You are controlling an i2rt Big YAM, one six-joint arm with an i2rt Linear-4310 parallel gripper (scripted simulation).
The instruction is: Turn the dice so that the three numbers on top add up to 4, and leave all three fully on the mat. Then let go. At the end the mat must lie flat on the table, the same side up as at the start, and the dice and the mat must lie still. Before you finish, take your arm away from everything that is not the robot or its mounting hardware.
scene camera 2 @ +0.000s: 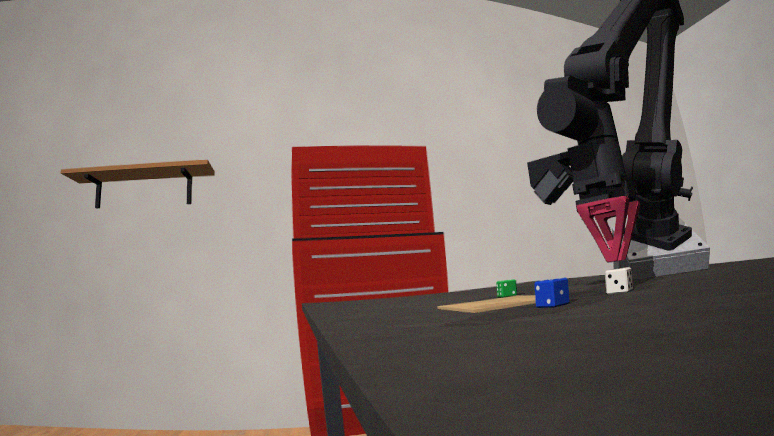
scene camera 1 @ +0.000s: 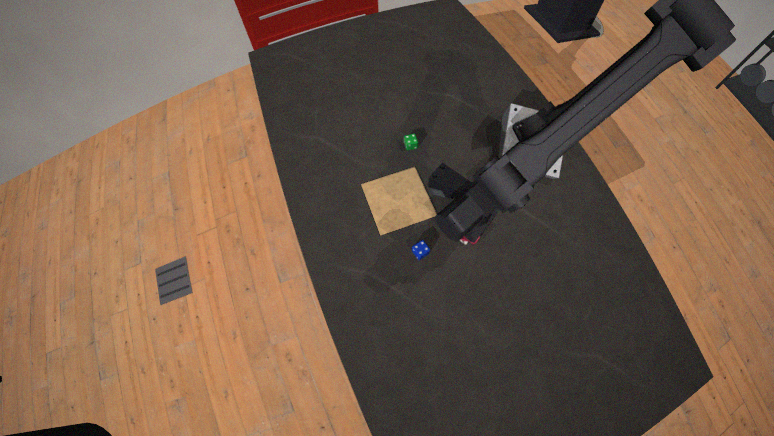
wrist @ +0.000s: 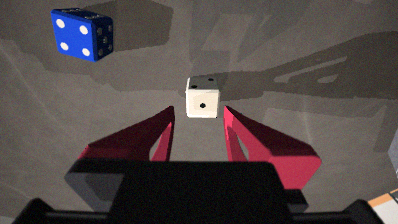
Labels:
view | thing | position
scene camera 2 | my gripper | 616, 261
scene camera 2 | blue die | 550, 293
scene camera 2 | tan mat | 479, 306

